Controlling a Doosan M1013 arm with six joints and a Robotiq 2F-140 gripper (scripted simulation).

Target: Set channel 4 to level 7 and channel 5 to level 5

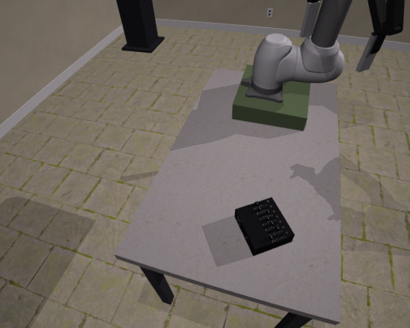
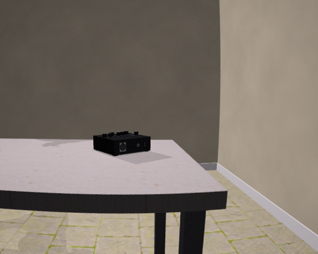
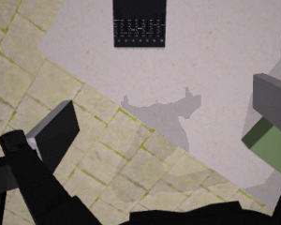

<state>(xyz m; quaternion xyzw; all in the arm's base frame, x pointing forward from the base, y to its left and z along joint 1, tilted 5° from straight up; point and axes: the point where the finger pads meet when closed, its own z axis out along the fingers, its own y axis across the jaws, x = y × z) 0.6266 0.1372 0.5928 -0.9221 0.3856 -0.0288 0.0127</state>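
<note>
My hand is 57 cm above the channel 4 fader cap, 5 cm short of it and 4 cm to the left of it. Also, from my hand: channel 6 fader cap (57 cm below, 7 cm to the right, 2 cm ahead); channel 3 fader cap (57 cm below, 7 cm ahead, 2 cm to the right); channel 5 fader cap (57 cm below, 4 cm to the right, 3 cm ahead).
</note>
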